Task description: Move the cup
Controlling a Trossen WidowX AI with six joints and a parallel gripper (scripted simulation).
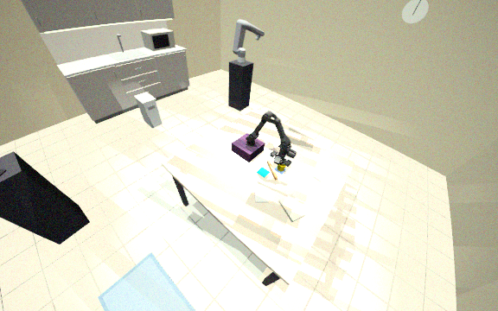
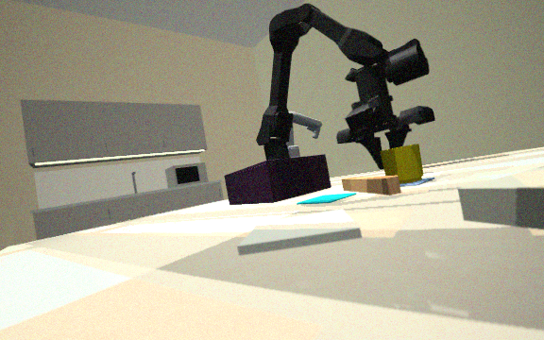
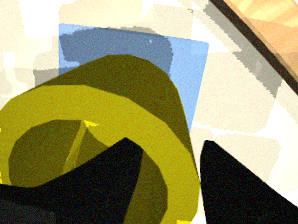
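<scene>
The blue marble lies 30 mm ahead of my gripper tip, 20 mm to the right of it and 20 mm below it. Also, from my gripper tip: green marble 40 mm ahead, 20 mm below, 10 mm to the right; red marble 20 mm below, 20 mm ahead; yellow cup 20 mm ahead.
</scene>
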